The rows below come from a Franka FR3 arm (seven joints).
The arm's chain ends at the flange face. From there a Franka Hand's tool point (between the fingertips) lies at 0.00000 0.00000 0.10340 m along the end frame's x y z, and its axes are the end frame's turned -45 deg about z.
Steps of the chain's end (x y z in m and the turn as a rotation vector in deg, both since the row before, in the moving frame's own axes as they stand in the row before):
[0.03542 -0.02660 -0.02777 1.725 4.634 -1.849]
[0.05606 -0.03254 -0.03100 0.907 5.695 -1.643]
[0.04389 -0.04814 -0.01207 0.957 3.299 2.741]
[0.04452 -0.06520 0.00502 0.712 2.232 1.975]
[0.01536 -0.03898 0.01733 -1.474 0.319 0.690]
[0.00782 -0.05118 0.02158 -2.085 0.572 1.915]
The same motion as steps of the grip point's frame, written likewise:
[0.05202 0.00981 -0.02815 -2.057 4.496 -1.849]
[0.07115 0.02261 -0.03152 -3.386 4.668 -1.643]
[0.07043 0.00011 -0.01226 -1.656 3.009 2.741]
[0.08131 -0.01262 0.00493 -1.075 2.082 1.975]
[0.03694 -0.01442 0.01729 -1.268 -0.817 0.690]
[0.03973 -0.02730 0.02151 -1.879 -1.070 1.915]

